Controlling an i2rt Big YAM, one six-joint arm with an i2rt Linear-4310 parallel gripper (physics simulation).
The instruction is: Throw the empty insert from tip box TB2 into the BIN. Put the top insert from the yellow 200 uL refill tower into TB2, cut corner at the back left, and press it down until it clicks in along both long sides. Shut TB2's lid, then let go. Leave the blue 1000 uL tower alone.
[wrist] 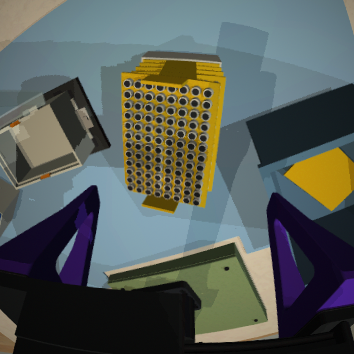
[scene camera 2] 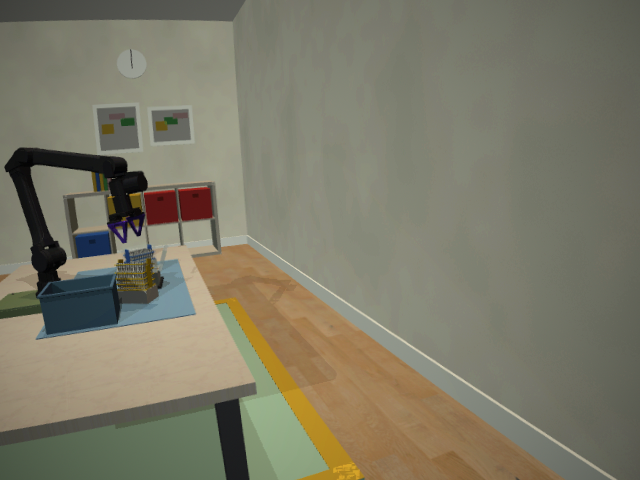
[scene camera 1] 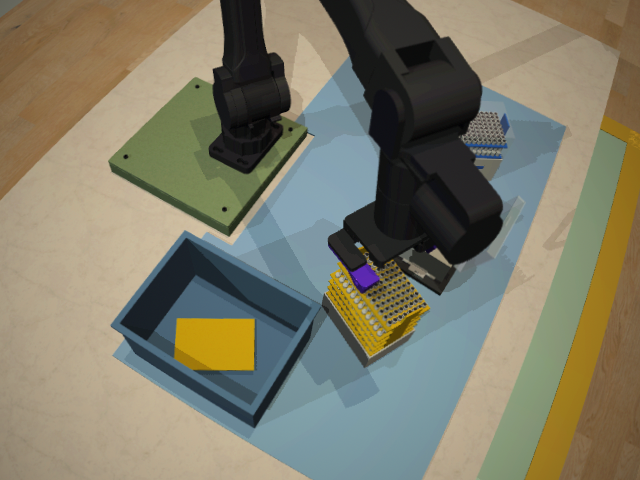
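The yellow 200 uL tower [scene camera 1: 400,299] [scene camera 2: 133,279] [wrist: 167,140] stands as a stack of tip-filled inserts on a grey base. My gripper [scene camera 2: 130,238] [wrist: 184,197] is open and empty above it, fingers wide apart; in scene camera 1 the arm hides part of it. Tip box TB2 [scene camera 1: 426,271] [wrist: 42,137] stands beside the tower with no insert visible inside and its clear lid [scene camera 1: 506,227] open. A yellow insert [scene camera 1: 214,343] [wrist: 322,177] lies inside the blue-grey BIN [scene camera 1: 191,384] [scene camera 2: 82,310] [wrist: 300,122].
The blue 1000 uL tower [scene camera 1: 484,134] [scene camera 2: 139,255] stands beyond TB2, partly behind the arm in scene camera 1. The green board [scene camera 1: 170,139] [wrist: 225,300] carries the arm's base. The BIN's high walls stand close to the yellow tower's other side.
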